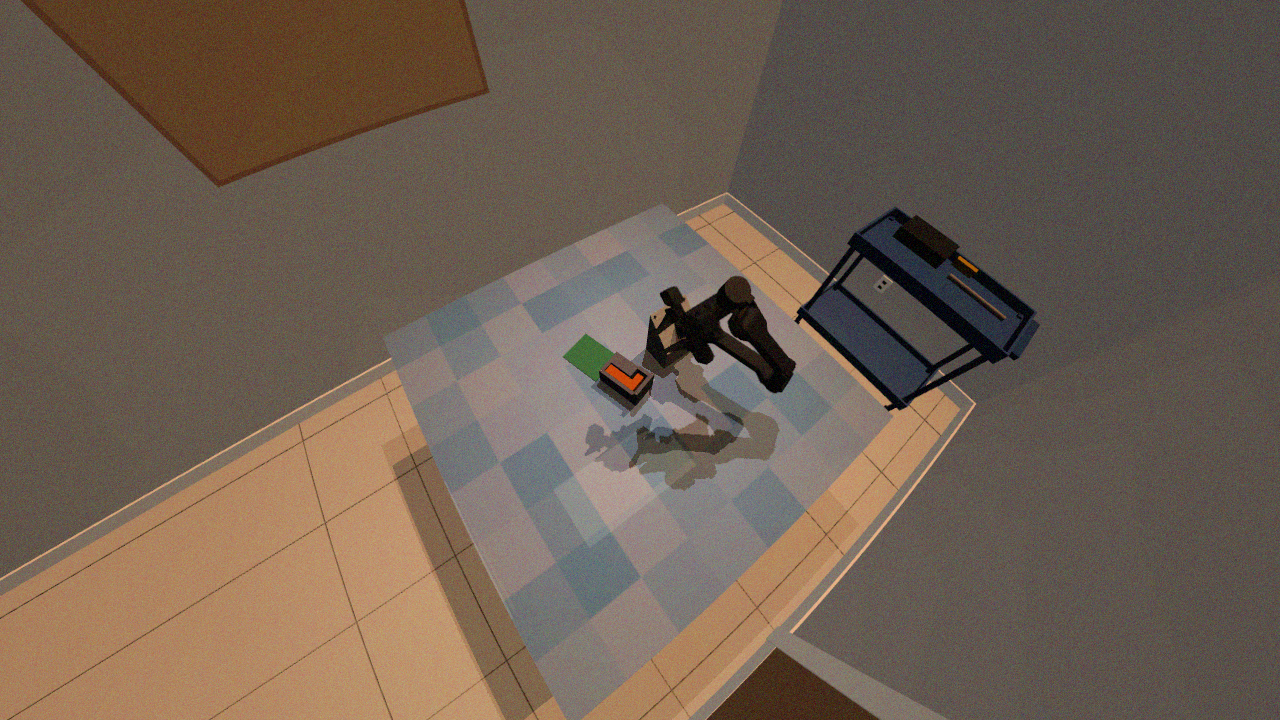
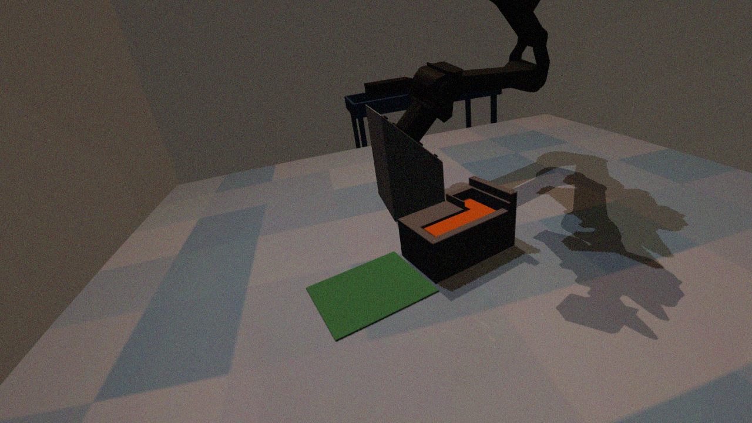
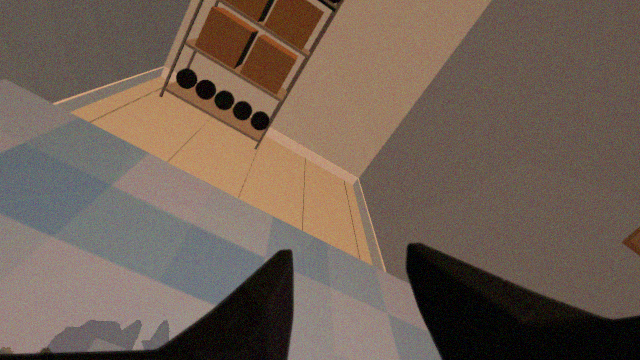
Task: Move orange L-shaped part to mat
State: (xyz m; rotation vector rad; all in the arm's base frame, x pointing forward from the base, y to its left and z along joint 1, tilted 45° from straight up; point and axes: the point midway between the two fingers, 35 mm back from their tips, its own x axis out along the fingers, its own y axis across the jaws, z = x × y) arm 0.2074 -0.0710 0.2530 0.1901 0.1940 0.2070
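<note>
Now: the orange L-shaped part 330 mm below my gripper tip, 90 mm to the right of it and 10 mm ahead of it. Round my gripper tip: green mat: 390 mm below, 240 mm to the right, 70 mm ahead.
</note>
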